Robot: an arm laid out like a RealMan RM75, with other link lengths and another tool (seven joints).
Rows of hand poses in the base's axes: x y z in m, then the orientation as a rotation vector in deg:
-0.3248 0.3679 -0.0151 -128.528 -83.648 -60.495
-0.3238 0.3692 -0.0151 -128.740 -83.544 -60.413
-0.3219 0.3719 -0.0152 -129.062 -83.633 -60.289
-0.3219 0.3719 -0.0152 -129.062 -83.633 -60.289
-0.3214 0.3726 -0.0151 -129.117 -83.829 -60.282
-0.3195 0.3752 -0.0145 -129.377 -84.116 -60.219
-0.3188 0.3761 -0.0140 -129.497 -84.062 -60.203
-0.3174 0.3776 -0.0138 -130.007 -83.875 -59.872
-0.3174 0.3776 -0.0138 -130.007 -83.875 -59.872
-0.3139 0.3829 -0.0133 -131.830 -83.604 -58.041
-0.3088 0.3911 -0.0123 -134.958 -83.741 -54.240
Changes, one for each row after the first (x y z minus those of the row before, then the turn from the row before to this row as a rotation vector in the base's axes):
0.0010 0.0013 0.0000 -0.080 0.068 -0.149
0.0019 0.0027 -0.0001 -0.272 0.023 -0.136
0.0000 0.0000 0.0000 0.000 0.000 0.000
0.0005 0.0007 0.0001 -0.156 -0.064 0.040
0.0019 0.0026 0.0006 -0.348 -0.078 -0.040
0.0007 0.0009 0.0005 -0.046 0.015 -0.089
0.0014 0.0015 0.0002 -0.243 0.232 -0.308
0.0000 0.0000 0.0000 0.000 0.000 0.000
0.0035 0.0053 0.0005 -1.181 1.141 -0.830
0.0051 0.0082 0.0010 -2.506 2.158 -1.097

